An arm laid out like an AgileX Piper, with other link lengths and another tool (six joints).
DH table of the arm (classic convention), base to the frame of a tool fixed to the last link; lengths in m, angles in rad. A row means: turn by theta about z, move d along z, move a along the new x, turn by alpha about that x. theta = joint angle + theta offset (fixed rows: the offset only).
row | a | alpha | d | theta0
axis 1 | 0.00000 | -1.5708 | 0.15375 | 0.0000
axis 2 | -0.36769 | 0.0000 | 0.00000 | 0.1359
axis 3 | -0.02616 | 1.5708 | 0.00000 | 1.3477
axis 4 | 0.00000 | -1.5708 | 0.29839 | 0.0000
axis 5 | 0.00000 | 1.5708 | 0.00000 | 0.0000
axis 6 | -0.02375 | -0.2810 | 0.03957 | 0.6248
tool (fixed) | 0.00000 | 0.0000 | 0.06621 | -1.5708
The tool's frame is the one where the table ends.
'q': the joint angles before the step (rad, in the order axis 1, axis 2, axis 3, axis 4, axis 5, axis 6). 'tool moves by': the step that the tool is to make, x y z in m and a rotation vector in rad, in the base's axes. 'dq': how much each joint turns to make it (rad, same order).
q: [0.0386, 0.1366, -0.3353, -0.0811, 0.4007, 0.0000]
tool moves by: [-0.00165, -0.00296, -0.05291, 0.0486, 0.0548, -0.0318]
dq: [-0.0161, -0.0924, 0.1424, -0.0204, 0.0058, 0.0705]
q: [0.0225, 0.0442, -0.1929, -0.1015, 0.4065, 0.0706]
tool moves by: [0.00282, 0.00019, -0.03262, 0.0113, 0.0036, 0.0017]
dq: [-0.0011, -0.0414, 0.1014, -0.0018, -0.0564, 0.0146]
